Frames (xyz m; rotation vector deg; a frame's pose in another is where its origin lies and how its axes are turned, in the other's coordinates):
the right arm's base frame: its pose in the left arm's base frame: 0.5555 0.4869 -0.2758 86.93 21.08 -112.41
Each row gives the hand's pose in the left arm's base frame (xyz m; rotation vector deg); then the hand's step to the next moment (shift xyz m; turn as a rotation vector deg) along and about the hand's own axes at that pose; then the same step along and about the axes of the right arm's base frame.
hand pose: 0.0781 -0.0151 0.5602 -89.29 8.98 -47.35
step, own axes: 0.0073 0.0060 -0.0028 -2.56 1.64 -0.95
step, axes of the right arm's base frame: 0.0039 0.0090 -0.0011 2.61 -1.78 0.44
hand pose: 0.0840 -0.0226 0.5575 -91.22 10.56 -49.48
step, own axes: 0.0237 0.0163 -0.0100 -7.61 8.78 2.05
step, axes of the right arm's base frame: 0.0102 0.0287 0.0002 9.41 -5.32 -4.72
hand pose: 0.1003 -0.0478 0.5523 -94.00 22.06 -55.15
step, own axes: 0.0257 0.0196 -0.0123 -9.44 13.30 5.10
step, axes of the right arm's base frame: 0.0154 0.0301 0.0072 13.19 -6.10 -8.99
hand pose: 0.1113 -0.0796 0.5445 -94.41 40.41 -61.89
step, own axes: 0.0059 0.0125 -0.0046 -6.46 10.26 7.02
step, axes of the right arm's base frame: 0.0124 0.0064 0.0042 9.58 -3.22 -9.70
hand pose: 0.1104 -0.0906 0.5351 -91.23 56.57 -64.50
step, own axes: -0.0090 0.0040 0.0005 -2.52 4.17 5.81
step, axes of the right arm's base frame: 0.0036 -0.0081 -0.0043 3.72 -0.03 -6.60
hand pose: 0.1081 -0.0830 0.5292 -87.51 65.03 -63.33
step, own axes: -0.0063 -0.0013 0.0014 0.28 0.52 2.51
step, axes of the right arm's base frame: -0.0022 -0.0047 -0.0040 0.53 1.34 -2.13
